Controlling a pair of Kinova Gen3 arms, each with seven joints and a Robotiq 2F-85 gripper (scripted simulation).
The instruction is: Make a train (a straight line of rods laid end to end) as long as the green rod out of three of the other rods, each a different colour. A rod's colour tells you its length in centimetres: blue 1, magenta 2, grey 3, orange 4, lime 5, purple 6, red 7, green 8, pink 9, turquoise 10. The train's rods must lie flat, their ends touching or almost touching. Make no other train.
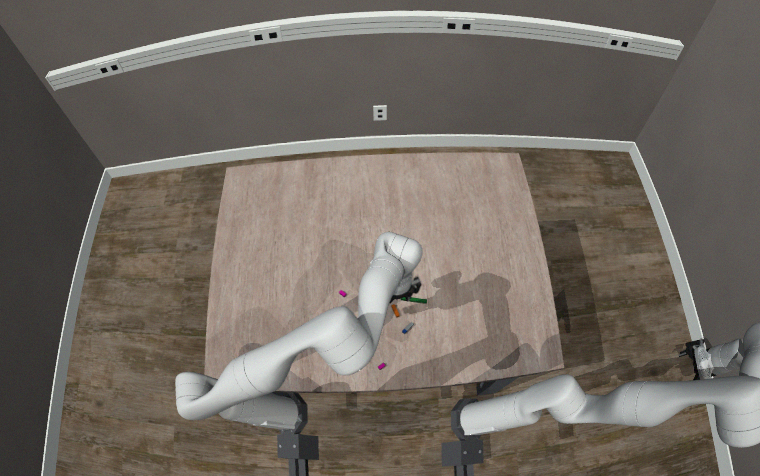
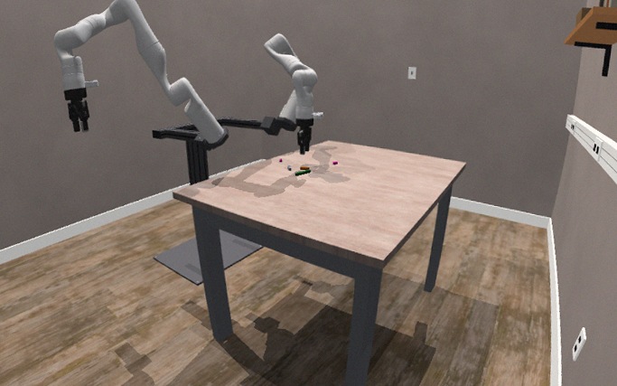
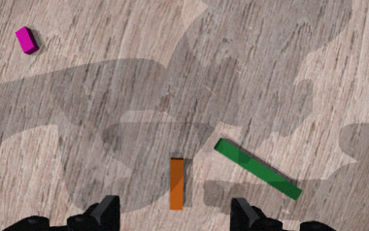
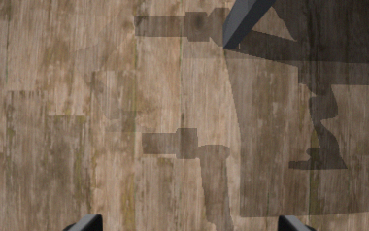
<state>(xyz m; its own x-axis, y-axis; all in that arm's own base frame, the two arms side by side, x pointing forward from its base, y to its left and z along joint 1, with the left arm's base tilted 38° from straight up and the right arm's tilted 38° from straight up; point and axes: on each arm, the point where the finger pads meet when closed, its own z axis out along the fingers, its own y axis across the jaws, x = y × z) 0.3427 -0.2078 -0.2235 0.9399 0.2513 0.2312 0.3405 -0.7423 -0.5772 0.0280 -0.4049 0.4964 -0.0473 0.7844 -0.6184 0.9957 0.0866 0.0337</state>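
Now: left hand 8 cm above the orange rod. Also, from my left hand: grey rod: 8 cm below, 5 cm behind, 4 cm to the right; then blue rod: 8 cm below, 7 cm behind, 3 cm to the right; then green rod: 8 cm below, 6 cm to the right, 4 cm ahead.
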